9 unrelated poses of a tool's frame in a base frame.
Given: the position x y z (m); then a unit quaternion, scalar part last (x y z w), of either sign.
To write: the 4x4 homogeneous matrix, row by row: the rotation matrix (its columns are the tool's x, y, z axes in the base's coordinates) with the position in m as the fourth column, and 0 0 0 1 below. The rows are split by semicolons. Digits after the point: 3 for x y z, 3 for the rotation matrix.
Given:
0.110, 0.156, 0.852, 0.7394, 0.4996, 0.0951, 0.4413
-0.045, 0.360, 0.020, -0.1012, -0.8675, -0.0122, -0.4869
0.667, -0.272, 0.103, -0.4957, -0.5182, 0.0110, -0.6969
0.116, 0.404, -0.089, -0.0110, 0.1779, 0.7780, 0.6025
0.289, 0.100, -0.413, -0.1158, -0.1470, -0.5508, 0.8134
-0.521, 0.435, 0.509, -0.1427, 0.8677, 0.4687, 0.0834
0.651, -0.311, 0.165, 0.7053, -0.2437, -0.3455, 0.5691
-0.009, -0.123, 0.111, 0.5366, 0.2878, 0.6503, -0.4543
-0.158, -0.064, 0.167, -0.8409, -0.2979, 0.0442, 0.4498
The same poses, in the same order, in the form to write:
0.483, 0.655, 0.582, 0.110; 0.823, -0.111, -0.558, 0.156; -0.300, 0.748, -0.592, 0.852; 0, 0, 0, 1
-0.505, 0.164, 0.847, -0.045; 0.187, 0.979, -0.077, 0.360; -0.842, 0.120, -0.526, 0.020; 0, 0, 0, 1
0.463, 0.529, 0.711, 0.667; 0.498, 0.508, -0.702, -0.272; -0.733, 0.679, -0.028, 0.103; 0, 0, 0, 1
-0.274, -0.941, 0.197, 0.116; 0.934, -0.211, 0.290, 0.404; -0.231, 0.264, 0.936, -0.089; 0, 0, 0, 1
0.350, 0.930, -0.112, 0.289; -0.862, 0.366, 0.350, 0.100; 0.367, -0.026, 0.930, -0.413; 0, 0, 0, 1
-0.945, -0.326, 0.011, -0.521; -0.169, 0.520, 0.837, 0.435; -0.279, 0.790, -0.547, 0.509; 0, 0, 0, 1
0.643, 0.049, -0.765, 0.651; -0.737, -0.234, -0.634, -0.311; -0.210, 0.971, -0.114, 0.165; 0, 0, 0, 1
-0.011, 0.900, 0.436, -0.009; -0.282, -0.422, 0.862, -0.123; 0.959, -0.113, 0.258, 0.111; 0, 0, 0, 1
0.819, 0.461, -0.342, -0.158; 0.541, -0.418, 0.730, -0.064; 0.194, -0.783, -0.592, 0.167; 0, 0, 0, 1

